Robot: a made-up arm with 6 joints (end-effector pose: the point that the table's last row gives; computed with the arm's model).
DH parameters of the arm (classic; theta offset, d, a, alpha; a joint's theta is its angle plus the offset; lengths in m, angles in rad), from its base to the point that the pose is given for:
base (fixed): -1.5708 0.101 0 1.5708
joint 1: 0 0.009 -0.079 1.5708
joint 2: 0 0.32 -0.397 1.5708
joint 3: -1.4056 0 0.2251 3.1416
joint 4: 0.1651 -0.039 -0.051 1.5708
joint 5: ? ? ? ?
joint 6: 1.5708 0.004 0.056 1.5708
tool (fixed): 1.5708 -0.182 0 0
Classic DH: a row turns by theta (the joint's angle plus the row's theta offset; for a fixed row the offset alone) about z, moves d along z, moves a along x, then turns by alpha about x.
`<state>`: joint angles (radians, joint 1 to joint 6).
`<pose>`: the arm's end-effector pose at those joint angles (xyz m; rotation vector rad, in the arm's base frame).
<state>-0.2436 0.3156 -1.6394 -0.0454 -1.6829 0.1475</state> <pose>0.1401 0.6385 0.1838 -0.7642 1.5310 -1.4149</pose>
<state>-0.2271 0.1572 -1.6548 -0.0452 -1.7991 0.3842</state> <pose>0.0510 0.6770 0.1325 -0.6547 1.2824 -1.5546</pose>
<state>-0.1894 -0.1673 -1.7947 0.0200 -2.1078 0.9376</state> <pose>-0.1039 0.7120 -0.0125 -0.4125 0.5387 -1.8925</pose>
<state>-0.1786 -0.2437 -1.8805 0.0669 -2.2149 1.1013</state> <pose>-0.1299 0.7059 -0.0580 -0.3361 0.2236 -1.9890</pose>
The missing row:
joint 5: 0 0.195 0.117 1.5708
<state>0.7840 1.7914 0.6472 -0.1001 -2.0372 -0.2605</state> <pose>0.0306 -0.2252 -0.2277 0.7744 0.6033 -0.5704</pose>
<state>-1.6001 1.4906 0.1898 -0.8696 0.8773 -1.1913</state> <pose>0.1033 0.4324 0.2384 0.4368 1.4560 -1.7453</pose>
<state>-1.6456 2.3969 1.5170 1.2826 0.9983 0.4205</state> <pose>-0.0659 0.4686 0.1268 0.0487 0.6306 -2.0352</pose>
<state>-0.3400 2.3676 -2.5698 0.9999 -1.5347 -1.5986</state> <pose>0.4718 -0.4825 -0.7043 -0.1695 -0.9285 -0.9175</pose>
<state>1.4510 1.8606 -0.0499 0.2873 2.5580 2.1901</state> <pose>0.2891 -0.2686 0.0136 -1.4721 0.0061 1.2757</pose>
